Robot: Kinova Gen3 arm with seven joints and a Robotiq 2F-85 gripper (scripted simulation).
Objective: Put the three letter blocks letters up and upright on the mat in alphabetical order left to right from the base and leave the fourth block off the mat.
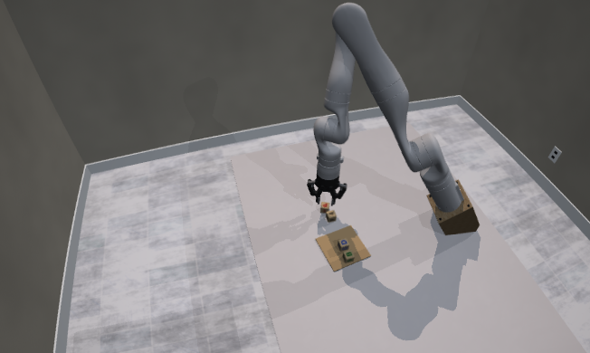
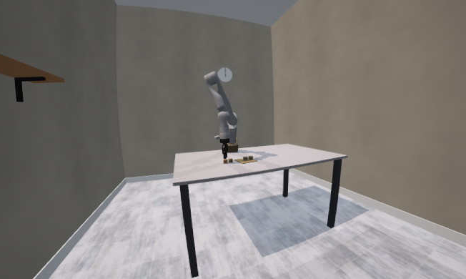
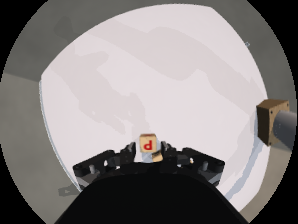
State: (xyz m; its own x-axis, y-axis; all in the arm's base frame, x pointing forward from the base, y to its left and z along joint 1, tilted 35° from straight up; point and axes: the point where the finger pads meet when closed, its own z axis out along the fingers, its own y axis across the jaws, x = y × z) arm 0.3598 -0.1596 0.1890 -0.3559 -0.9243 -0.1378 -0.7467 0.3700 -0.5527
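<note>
Now: the block 4 cm to the left of my hand, 4 cm below it and 1 cm behind it. The rest, counted from my hand: tan mat: 17 cm to the left, 5 cm below.
</note>
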